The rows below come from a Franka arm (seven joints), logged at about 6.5 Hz.
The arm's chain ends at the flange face. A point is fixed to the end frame.
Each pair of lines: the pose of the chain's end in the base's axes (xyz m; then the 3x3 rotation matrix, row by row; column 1 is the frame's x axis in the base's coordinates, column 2 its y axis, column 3 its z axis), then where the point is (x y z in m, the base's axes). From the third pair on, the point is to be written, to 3 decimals.
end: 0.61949, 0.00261, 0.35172; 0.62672, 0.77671, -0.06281; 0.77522, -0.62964, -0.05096; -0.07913, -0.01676, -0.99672
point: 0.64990 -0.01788 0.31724
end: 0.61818, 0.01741, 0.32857; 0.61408, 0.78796, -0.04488; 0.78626, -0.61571, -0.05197; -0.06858, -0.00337, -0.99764
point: 0.64953 -0.00253 0.29462
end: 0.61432, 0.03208, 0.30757; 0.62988, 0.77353, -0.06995; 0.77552, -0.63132, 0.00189; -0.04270, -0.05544, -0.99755
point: 0.644 0.013 0.272
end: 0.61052, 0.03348, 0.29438; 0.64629, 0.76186, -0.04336; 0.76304, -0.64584, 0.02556; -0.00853, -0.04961, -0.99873
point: 0.641 0.015 0.259
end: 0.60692, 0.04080, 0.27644; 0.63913, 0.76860, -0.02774; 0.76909, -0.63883, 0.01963; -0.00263, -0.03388, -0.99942
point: 0.638 0.022 0.242
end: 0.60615, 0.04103, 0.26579; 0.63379, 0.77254, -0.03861; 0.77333, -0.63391, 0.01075; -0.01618, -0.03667, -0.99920
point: 0.637 0.022 0.231
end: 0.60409, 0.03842, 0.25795; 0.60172, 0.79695, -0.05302; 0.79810, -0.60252, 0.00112; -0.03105, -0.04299, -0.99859
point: 0.635 0.021 0.223
